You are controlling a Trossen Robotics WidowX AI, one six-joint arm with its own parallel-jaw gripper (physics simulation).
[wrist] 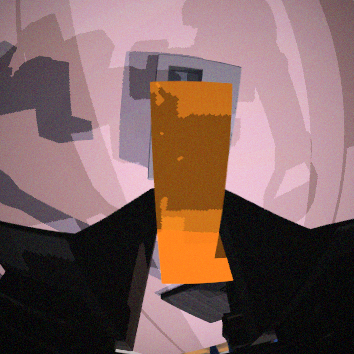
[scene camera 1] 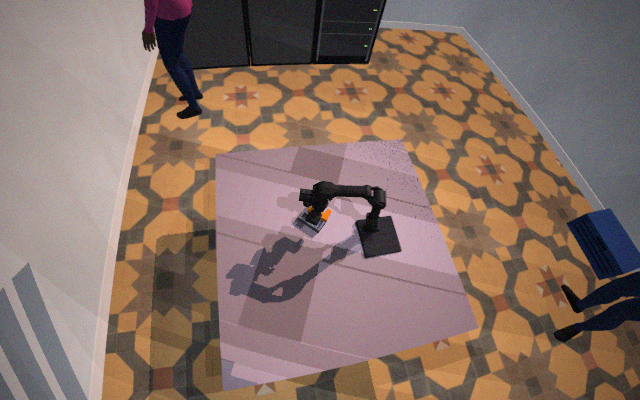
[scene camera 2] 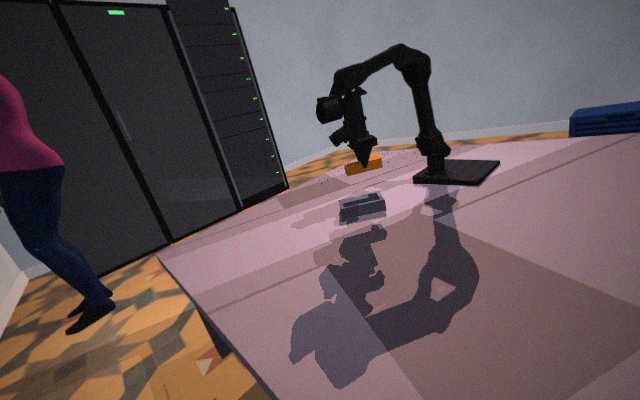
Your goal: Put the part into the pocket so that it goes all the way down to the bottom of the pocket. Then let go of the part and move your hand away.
Scene:
my gripper: holds an orange L-shaped block (wrist: pixel 190 120)

